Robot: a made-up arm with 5 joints.
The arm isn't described. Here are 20 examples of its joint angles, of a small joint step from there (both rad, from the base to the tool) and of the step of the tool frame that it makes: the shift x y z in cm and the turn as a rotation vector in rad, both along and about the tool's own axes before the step.
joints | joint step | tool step
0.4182 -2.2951 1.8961 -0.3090 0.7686 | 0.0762 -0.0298 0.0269 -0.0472 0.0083 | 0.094 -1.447 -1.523 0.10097 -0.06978 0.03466
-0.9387 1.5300 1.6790 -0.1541 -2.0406 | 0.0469 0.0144 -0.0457 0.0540 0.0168 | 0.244 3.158 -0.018 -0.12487 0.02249 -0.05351
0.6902 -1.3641 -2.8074 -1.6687 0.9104 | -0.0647 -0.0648 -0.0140 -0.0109 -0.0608 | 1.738 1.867 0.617 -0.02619 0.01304 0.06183
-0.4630 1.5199 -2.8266 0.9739 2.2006 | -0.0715 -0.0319 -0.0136 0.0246 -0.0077 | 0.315 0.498 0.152 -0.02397 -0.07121 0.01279
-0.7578 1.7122 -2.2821 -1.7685 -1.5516 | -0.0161 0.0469 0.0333 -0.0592 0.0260 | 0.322 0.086 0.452 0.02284 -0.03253 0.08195
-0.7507 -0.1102 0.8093 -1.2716 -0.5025 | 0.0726 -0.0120 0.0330 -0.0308 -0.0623 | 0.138 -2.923 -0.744 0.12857 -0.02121 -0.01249
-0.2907 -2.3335 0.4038 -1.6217 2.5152 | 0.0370 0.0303 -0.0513 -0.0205 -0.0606 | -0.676 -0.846 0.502 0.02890 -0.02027 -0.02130
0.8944 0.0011 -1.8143 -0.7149 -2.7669 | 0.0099 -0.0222 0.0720 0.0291 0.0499 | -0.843 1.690 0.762 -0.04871 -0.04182 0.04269
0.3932 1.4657 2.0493 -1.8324 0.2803 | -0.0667 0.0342 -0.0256 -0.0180 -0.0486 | -2.453 -0.961 -0.026 0.04200 -0.07707 0.00100
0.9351 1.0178 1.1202 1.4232 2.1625 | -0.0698 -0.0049 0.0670 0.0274 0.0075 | -1.283 -0.639 1.321 0.02562 -0.10831 -0.03083
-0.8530 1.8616 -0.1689 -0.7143 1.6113 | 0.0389 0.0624 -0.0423 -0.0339 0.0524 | -0.815 2.142 1.967 -0.12288 -0.03070 -0.04827
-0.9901 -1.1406 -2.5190 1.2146 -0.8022 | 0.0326 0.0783 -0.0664 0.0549 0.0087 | -0.758 0.392 -0.134 -0.05163 -0.05781 -0.00863
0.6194 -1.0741 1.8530 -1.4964 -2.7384 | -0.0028 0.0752 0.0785 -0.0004 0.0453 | 1.572 2.323 -0.214 -0.08584 0.06607 0.04394
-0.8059 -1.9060 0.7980 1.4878 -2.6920 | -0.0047 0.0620 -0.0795 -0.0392 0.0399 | -1.999 1.328 -0.503 -0.06595 -0.04654 0.05919
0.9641 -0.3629 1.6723 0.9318 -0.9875 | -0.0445 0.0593 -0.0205 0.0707 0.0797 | -2.123 1.176 -0.414 -0.07130 -0.03877 -0.09803
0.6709 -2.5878 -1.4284 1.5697 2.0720 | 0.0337 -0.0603 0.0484 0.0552 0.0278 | -1.122 1.189 0.620 -0.07527 -0.08716 0.04005
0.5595 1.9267 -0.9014 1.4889 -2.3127 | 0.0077 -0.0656 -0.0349 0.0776 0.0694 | -2.438 0.293 0.103 -0.05978 -0.06502 -0.03829
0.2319 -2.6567 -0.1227 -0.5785 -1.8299 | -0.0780 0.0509 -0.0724 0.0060 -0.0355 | 1.765 -0.140 -1.072 0.01586 0.10239 -0.06665
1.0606 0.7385 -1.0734 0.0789 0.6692 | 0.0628 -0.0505 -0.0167 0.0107 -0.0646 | -1.814 -0.604 -1.815 0.06777 -0.06606 -0.03008
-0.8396 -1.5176 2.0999 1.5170 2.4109 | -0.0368 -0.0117 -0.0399 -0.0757 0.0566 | 1.167 0.237 -0.447 -0.01555 0.09174 -0.01286
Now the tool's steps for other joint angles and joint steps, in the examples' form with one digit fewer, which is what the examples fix.
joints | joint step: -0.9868 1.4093 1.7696 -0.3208 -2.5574 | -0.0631 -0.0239 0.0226 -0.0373 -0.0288
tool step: -0.38 -2.39 0.14 0.1237 -0.0268 0.0560
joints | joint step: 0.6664 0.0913 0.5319 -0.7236 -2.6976 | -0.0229 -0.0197 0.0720 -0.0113 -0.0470
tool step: 0.07 -0.98 -0.25 0.0877 -0.0202 0.0910
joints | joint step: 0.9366 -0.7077 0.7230 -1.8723 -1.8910 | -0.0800 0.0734 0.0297 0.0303 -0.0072
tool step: 0.12 0.86 -0.39 -0.0455 0.0606 -0.0518
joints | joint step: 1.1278 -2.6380 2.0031 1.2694 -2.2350 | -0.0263 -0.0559 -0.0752 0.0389 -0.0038
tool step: -1.20 3.35 0.31 -0.1096 -0.0370 -0.0207
